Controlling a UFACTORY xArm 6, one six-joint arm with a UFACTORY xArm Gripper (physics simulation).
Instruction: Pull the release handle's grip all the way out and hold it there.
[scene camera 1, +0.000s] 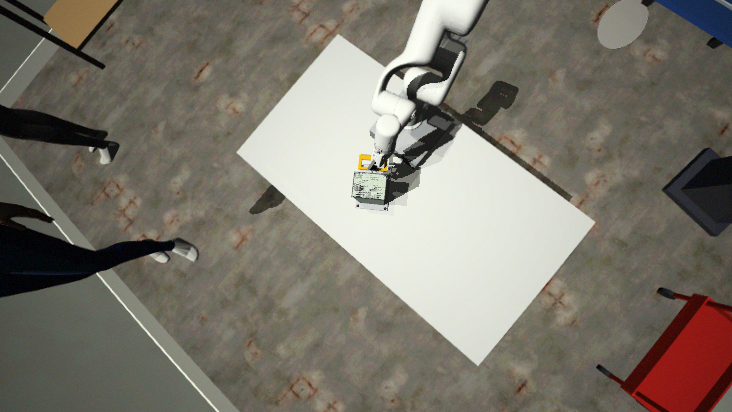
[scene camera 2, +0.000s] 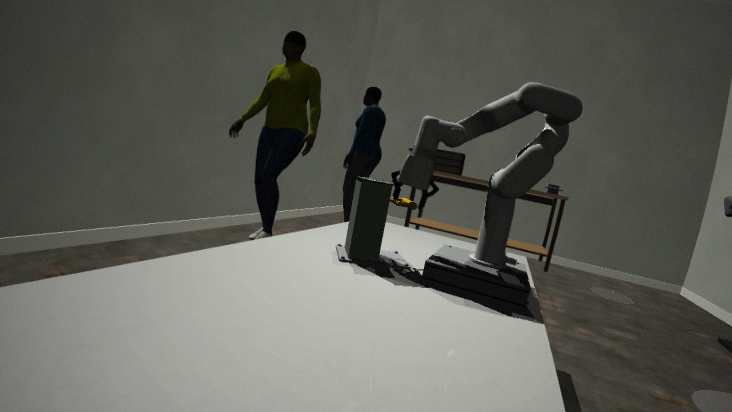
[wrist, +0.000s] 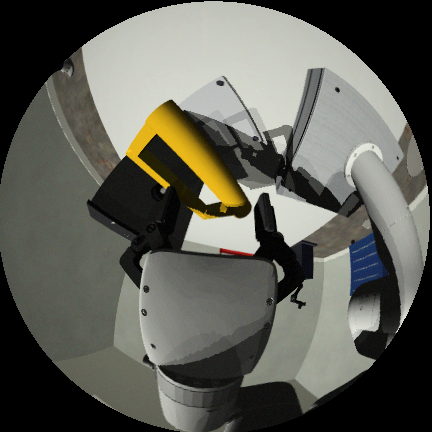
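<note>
The release handle's yellow grip (scene camera 1: 361, 162) (scene camera 2: 403, 202) (wrist: 200, 155) is a rectangular loop on the side of a tall dark housing (scene camera 1: 369, 186) (scene camera 2: 367, 220) (wrist: 117, 200) that faces the arm's base. A short gap shows between loop and housing. My gripper (scene camera 1: 378, 166) (scene camera 2: 408, 203) (wrist: 216, 196) is open, pointing down at the loop. In the wrist view one finger is on the housing side of the loop and the other is beyond the outer bar's near end. Nothing is gripped. Whether a finger touches the loop I cannot tell.
The housing's base plate (scene camera 1: 372, 206) (scene camera 2: 341, 253) (wrist: 210, 100) stands on the white table (scene camera 1: 461, 255) (scene camera 2: 256, 332). The arm's base (scene camera 2: 476, 278) (wrist: 345, 117) is close by. Two people (scene camera 2: 289, 97) (scene camera 2: 369, 130) stand beyond the table. A red cart (scene camera 1: 681, 358) is on the floor.
</note>
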